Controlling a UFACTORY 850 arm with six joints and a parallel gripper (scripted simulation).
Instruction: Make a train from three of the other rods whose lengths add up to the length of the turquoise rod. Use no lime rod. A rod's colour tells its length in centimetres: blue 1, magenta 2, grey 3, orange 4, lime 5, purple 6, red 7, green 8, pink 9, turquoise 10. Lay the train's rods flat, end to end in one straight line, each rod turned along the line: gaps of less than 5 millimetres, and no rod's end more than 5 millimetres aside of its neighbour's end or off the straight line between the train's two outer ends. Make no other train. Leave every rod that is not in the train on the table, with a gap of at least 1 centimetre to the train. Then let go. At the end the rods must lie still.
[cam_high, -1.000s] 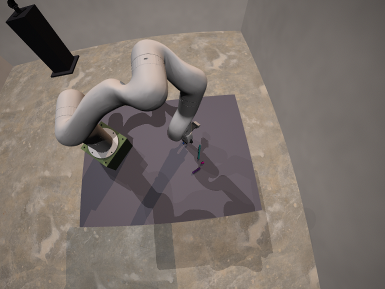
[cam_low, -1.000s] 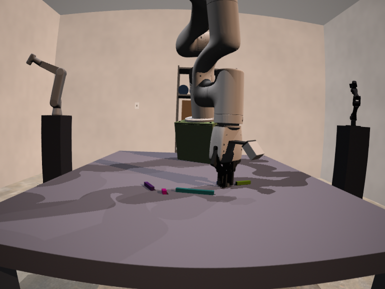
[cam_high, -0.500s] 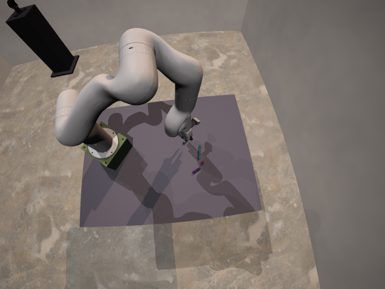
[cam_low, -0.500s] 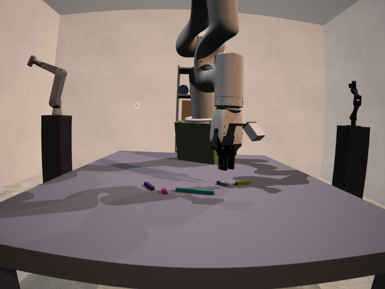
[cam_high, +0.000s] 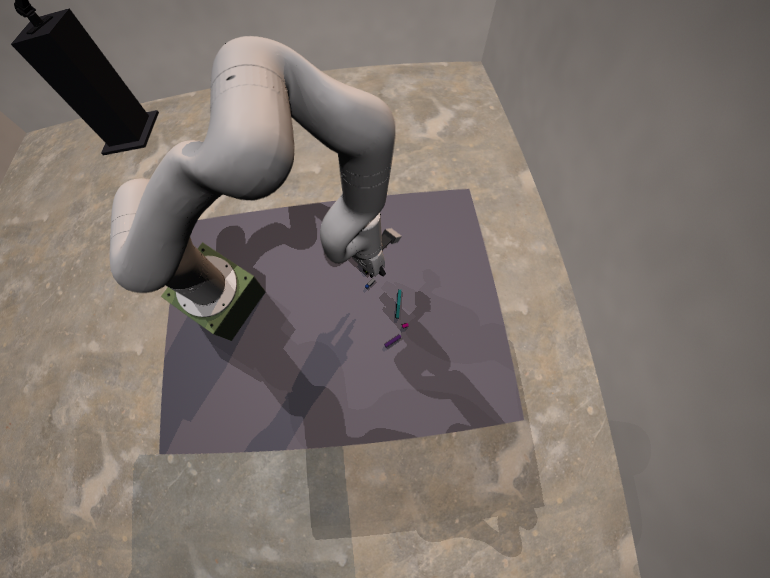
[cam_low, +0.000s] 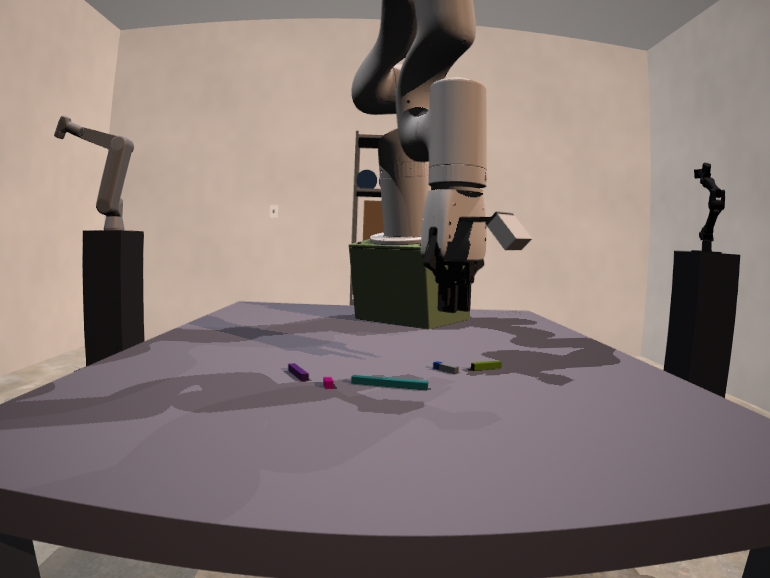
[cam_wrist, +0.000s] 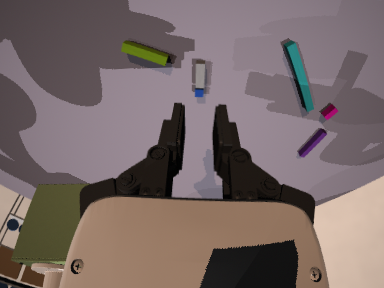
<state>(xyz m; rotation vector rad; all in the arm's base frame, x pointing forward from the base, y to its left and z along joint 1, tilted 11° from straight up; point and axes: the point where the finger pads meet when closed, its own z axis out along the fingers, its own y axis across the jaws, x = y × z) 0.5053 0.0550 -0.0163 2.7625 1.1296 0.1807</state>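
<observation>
Now: hand 6 cm short of the purple rod, 21 cm to the left of it and 11 cm above it. From my hand the other things lie so: grey rod: 11 cm below; blue rod: 2 cm behind, 2 cm to the right, 11 cm below; lime rod: 3 cm behind, 6 cm to the left, 11 cm below.
</observation>
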